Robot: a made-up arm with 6 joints.
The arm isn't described. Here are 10 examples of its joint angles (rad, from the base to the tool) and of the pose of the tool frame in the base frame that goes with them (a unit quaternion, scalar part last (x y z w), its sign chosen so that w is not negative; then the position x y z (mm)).
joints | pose
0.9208 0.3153 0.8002 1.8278 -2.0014 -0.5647 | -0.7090 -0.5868 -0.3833 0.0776 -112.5 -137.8 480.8
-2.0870 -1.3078 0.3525 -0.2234 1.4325 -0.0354 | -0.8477 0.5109 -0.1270 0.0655 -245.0 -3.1 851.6
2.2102 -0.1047 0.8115 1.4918 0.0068 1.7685 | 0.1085 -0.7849 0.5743 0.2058 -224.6 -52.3 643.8
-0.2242 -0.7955 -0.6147 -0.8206 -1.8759 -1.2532 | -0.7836 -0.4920 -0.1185 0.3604 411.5 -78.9 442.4
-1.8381 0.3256 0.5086 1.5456 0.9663 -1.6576 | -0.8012 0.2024 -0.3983 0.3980 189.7 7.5 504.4
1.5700 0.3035 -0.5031 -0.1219 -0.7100 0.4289 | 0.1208 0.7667 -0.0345 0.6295 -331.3 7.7 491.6
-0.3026 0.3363 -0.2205 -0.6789 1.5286 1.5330 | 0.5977 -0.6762 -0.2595 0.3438 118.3 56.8 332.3
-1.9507 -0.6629 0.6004 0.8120 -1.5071 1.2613 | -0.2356 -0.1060 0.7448 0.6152 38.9 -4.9 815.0
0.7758 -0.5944 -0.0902 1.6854 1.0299 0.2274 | -0.2005 0.7423 -0.4707 0.4327 78.2 71.3 257.4
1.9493 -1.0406 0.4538 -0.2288 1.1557 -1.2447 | -0.6270 0.5708 -0.3127 0.4281 -301.1 41.6 261.6
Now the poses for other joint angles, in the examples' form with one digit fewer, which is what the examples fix.
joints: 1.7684 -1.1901 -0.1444 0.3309 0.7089 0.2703
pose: -0.148 0.294 -0.711 0.622 -65 -33 244
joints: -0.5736 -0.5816 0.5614 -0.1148 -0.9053 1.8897
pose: 0.416 0.096 0.725 0.541 223 -13 500
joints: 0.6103 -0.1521 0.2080 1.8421 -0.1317 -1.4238
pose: -0.235 0.654 0.644 0.320 -95 69 458
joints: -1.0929 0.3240 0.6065 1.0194 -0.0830 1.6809
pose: 0.485 0.255 0.095 0.831 116 -45 522
